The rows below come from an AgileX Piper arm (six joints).
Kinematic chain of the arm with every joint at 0, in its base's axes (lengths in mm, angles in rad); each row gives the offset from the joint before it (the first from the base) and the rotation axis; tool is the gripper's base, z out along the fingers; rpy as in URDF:
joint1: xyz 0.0 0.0 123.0 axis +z
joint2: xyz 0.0 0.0 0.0 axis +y
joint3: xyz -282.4 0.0 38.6 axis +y
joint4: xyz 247.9 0.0 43.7 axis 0.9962 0 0.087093
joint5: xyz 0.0 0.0 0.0 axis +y
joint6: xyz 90.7 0.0 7.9 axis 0.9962 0 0.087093
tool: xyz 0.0 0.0 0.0 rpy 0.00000 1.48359 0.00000
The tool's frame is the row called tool.
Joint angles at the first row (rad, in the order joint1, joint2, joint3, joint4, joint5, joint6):
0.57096, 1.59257, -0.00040, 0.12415, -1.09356, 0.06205
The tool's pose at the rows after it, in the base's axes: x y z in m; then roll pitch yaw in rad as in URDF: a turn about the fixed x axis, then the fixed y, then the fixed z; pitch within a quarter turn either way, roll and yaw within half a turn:
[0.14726 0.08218 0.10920 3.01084 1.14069 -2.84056]
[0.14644 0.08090 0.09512 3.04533 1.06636 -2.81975]
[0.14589 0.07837 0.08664 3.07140 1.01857 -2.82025]
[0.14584 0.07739 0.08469 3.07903 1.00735 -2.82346]
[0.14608 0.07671 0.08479 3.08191 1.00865 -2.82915]
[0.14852 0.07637 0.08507 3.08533 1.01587 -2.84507]
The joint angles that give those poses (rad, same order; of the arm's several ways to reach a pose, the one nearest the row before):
0.57091, 1.69707, -0.00039, 0.12412, -1.18298, 0.06500
0.57100, 1.78805, -0.00041, 0.13112, -1.19738, 0.07229
0.57103, 1.84058, -0.00040, 0.15283, -1.19996, 0.07556
0.57096, 1.85255, -0.00040, 0.16221, -1.19994, 0.07631
0.57098, 1.85256, -0.00002, 0.17055, -1.20122, 0.07632
0.57093, 1.85340, -0.00735, 0.18969, -1.20122, 0.07631

